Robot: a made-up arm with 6 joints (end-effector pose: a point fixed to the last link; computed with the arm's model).
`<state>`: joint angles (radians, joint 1 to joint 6).
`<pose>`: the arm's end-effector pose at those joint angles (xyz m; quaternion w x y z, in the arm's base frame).
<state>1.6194 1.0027 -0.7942 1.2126 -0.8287 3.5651</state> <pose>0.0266 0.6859 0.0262 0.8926 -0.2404 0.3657 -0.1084</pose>
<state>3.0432 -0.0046 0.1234 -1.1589 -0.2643 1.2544</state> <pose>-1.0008 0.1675 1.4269 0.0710 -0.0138 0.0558 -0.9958</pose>
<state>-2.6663 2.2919 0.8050 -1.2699 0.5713 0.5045</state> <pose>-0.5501 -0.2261 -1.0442 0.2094 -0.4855 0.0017 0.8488</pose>
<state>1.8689 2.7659 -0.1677 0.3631 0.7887 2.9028</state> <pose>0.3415 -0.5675 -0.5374 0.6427 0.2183 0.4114 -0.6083</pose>
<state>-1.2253 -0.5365 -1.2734 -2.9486 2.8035 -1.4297</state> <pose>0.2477 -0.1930 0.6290 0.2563 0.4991 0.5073 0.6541</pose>
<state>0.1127 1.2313 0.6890 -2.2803 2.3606 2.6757</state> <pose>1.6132 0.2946 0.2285 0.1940 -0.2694 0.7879 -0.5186</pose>
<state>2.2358 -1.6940 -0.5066 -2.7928 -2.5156 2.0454</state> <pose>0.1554 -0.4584 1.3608 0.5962 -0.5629 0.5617 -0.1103</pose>
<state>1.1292 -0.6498 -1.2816 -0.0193 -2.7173 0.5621</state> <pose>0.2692 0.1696 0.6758 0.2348 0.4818 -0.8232 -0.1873</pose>
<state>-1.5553 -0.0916 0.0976 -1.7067 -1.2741 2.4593</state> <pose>0.0377 -0.9365 1.4729 0.8533 -0.4976 -0.0164 -0.1549</pose>
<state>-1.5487 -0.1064 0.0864 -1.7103 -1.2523 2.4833</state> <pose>0.0442 -0.9230 1.4754 0.8460 -0.5075 -0.0143 -0.1630</pose>
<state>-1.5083 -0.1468 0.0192 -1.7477 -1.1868 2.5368</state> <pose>0.0855 -0.8845 1.4445 0.8405 -0.5097 -0.0218 -0.1827</pose>
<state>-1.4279 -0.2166 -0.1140 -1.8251 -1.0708 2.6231</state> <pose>0.1600 -0.8099 1.3715 0.8399 -0.4973 -0.0327 -0.2150</pose>
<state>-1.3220 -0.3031 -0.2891 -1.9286 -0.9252 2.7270</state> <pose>0.2403 -0.7027 1.2673 0.8468 -0.4680 -0.0316 -0.2507</pose>
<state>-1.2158 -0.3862 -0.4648 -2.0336 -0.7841 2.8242</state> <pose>0.2986 -0.5859 1.1569 0.8594 -0.4297 -0.0121 -0.2768</pose>
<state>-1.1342 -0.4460 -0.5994 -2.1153 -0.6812 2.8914</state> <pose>0.3277 -0.4930 1.0686 0.8724 -0.3949 0.0136 -0.2879</pose>
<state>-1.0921 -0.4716 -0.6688 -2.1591 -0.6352 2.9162</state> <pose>0.3383 -0.4459 1.0202 0.8819 -0.3714 0.0280 -0.2890</pose>
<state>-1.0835 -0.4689 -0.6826 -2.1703 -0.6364 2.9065</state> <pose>0.3419 -0.4393 1.0066 0.8883 -0.3583 0.0269 -0.2861</pose>
